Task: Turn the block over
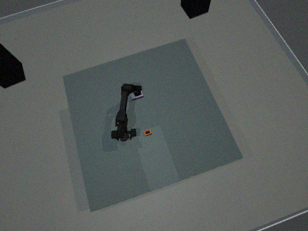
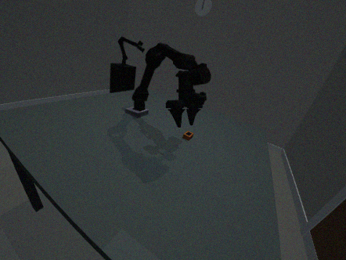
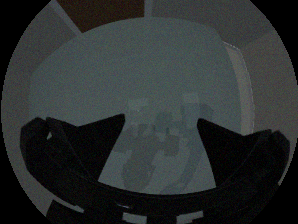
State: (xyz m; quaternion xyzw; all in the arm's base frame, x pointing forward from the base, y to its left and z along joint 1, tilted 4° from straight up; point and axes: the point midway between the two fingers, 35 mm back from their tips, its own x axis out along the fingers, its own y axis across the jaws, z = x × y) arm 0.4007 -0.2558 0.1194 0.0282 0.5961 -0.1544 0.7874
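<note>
My gripper tip is 20 mm past the orange block, 200 mm to the right of it and 130 mm above it.
</note>
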